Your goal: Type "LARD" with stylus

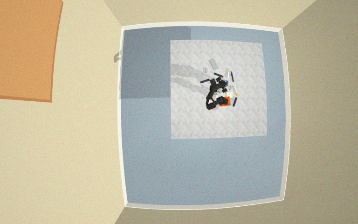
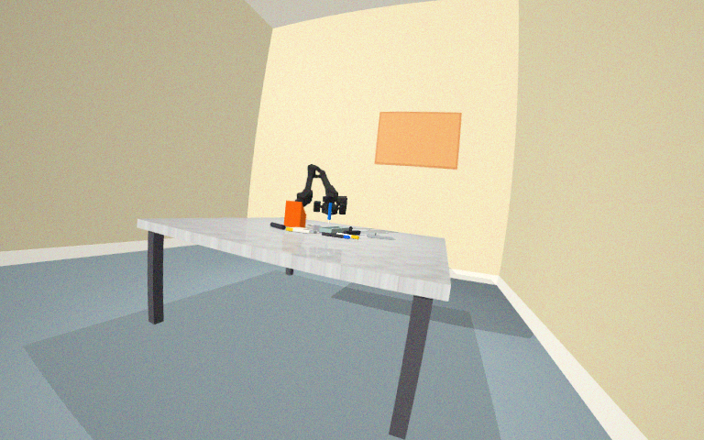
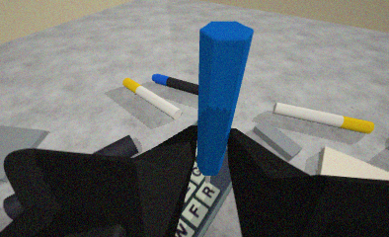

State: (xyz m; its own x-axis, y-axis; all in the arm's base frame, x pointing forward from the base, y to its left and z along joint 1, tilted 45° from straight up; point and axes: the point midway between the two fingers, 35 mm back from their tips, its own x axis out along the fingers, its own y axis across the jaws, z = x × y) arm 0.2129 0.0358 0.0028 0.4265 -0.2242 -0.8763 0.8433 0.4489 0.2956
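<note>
My gripper tip is now 3 cm past the grey block, 11 cm to the left of it and 9 cm above it. From my gripper tip the other things lie so: blue-capped marker: 14 cm ahead, 11 cm to the right, 9 cm below; cream block: 12 cm behind, 9 cm to the right, 9 cm below; blue stylus: 2 cm below.
</note>
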